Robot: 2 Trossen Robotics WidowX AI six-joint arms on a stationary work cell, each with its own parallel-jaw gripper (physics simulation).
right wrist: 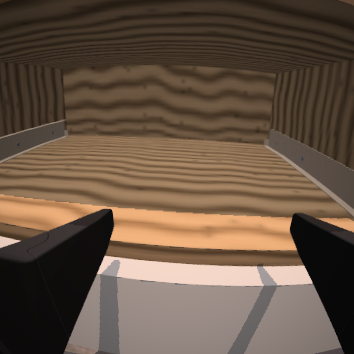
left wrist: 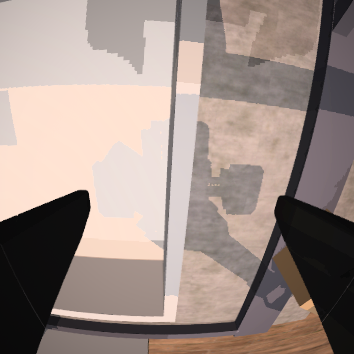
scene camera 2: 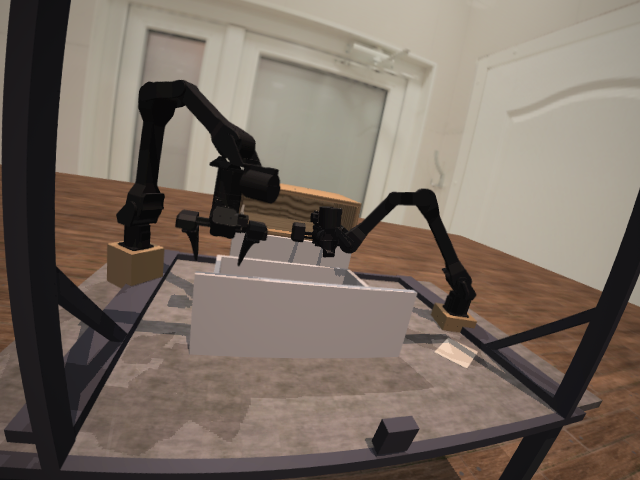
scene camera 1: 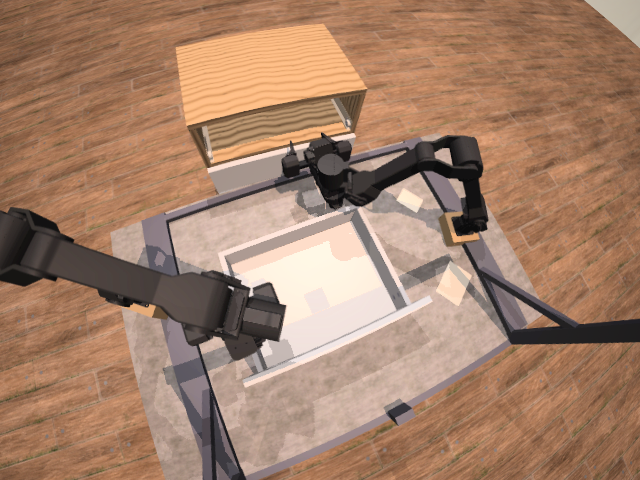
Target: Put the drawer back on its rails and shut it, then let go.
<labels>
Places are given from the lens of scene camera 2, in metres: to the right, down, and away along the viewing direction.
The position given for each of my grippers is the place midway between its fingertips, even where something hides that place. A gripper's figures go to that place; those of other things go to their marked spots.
my left gripper [scene camera 2: 217, 262]: -0.22, 0.05, 0.64
white drawer [scene camera 2: 270, 309]: -0.09, 0.13, 0.54
tan arm base [scene camera 2: 124, 266]: -0.47, 0.06, 0.67
The marked spots on the white drawer and the tan arm base are 0.41 m apart.
</labels>
